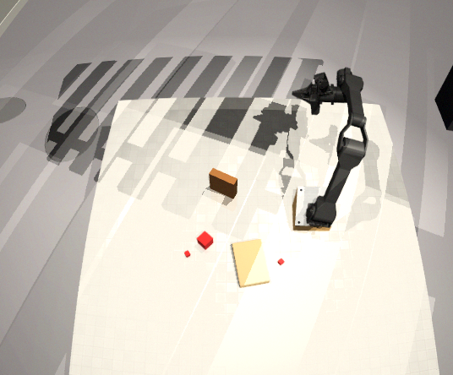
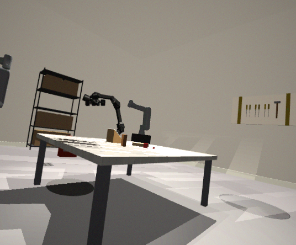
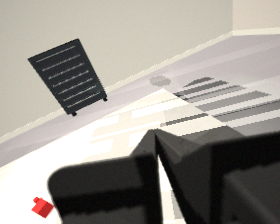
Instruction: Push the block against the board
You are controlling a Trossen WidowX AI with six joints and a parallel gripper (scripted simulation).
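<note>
Now: the orange square block 300 mm below my gripper tip, 230 mm ahead of it and 190 mm to the left of it. Also, from my gripper tip: pale cream board: 490 mm to the left, 340 mm below, 110 mm ahead.
</note>
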